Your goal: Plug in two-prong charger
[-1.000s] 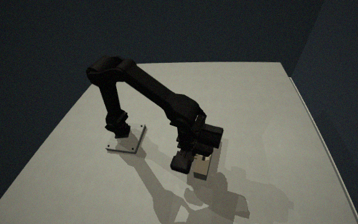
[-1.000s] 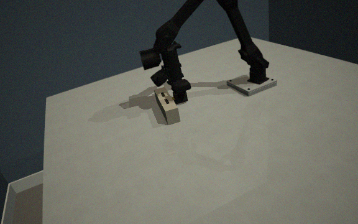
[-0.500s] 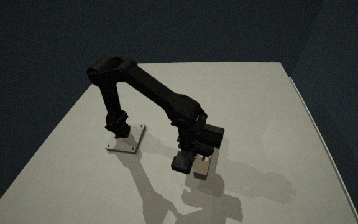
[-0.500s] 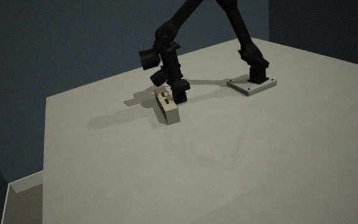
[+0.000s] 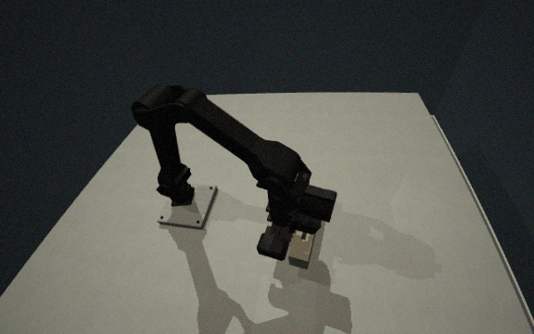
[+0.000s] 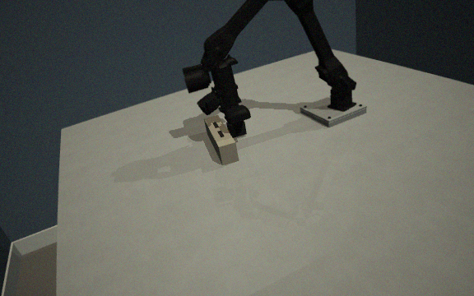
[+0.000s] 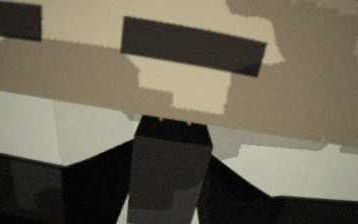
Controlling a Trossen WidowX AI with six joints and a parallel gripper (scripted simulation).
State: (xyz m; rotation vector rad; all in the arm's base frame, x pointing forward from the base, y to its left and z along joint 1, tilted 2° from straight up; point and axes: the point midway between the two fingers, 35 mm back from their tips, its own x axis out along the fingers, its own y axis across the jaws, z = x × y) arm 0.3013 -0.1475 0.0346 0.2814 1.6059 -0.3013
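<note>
Right now the dark two-prong charger is 1 cm to the right of my gripper tip, 1 cm ahead of it and 1 cm above it.
</note>
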